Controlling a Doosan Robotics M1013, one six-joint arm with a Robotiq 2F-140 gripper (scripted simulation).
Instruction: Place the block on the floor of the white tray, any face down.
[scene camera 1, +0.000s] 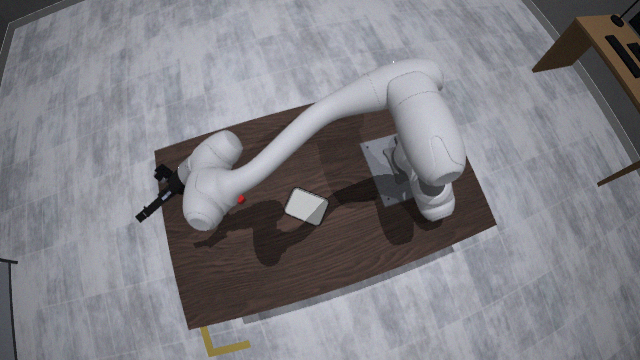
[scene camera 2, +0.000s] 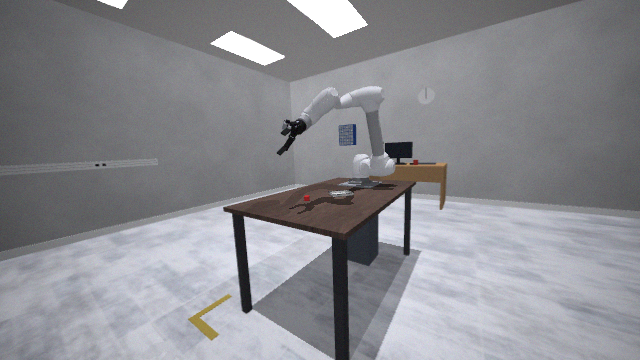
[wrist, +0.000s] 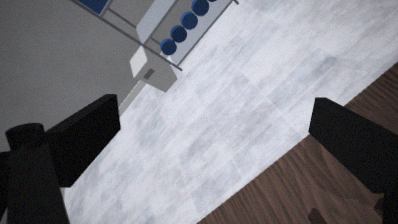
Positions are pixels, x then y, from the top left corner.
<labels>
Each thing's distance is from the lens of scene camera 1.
white tray (scene camera 1: 302, 204): 143 cm
</labels>
